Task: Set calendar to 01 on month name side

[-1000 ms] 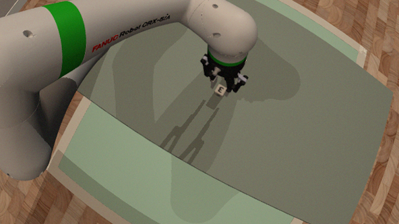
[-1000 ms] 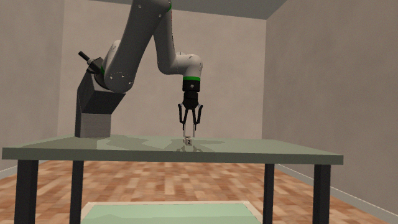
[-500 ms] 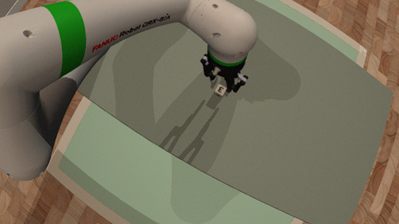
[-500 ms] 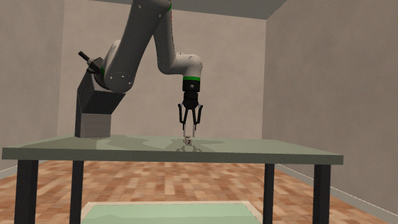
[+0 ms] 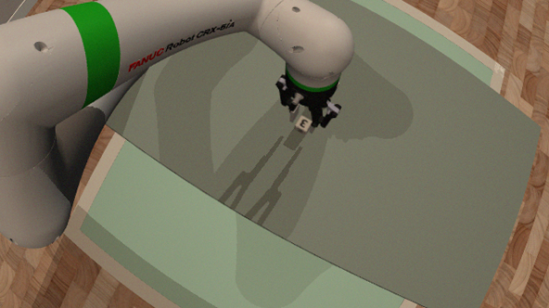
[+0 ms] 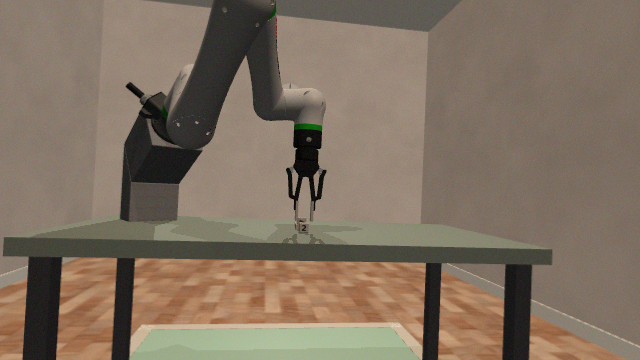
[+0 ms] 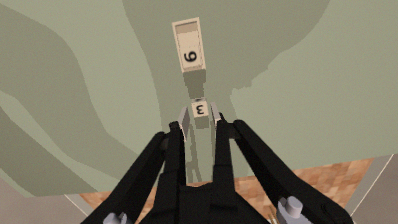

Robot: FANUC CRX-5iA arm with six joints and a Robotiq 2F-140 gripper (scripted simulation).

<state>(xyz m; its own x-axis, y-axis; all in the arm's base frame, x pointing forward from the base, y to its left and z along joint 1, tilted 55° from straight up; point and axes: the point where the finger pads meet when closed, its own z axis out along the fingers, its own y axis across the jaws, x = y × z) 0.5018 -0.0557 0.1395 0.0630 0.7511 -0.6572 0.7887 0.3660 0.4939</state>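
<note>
Now: the calendar tray 110 mm to the left of my hand, 60 mm below it and 10 mm ahead of it.
</note>
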